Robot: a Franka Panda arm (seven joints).
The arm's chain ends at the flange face. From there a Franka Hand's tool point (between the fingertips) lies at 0.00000 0.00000 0.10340 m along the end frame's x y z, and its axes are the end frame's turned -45 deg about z.
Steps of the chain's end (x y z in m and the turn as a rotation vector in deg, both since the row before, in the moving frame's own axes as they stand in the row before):
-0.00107 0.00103 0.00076 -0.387 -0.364 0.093
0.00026 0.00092 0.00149 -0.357 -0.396 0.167
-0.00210 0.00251 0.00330 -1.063 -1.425 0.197
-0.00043 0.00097 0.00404 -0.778 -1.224 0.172
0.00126 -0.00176 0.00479 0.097 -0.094 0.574
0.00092 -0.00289 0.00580 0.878 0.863 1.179
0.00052 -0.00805 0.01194 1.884 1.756 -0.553
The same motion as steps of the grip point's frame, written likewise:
-0.00244 0.00000 0.00076 -0.016 -0.531 0.093
-0.00143 0.00078 0.00149 0.028 -0.532 0.167
-0.00643 -0.00018 0.00325 0.256 -1.759 0.197
-0.00354 -0.00019 0.00401 0.315 -1.416 0.172
0.00214 -0.00060 0.00479 0.135 0.002 0.574
0.00492 -0.00139 0.00578 0.011 1.231 1.179
0.01070 -0.00551 0.01184 0.091 2.574 -0.553

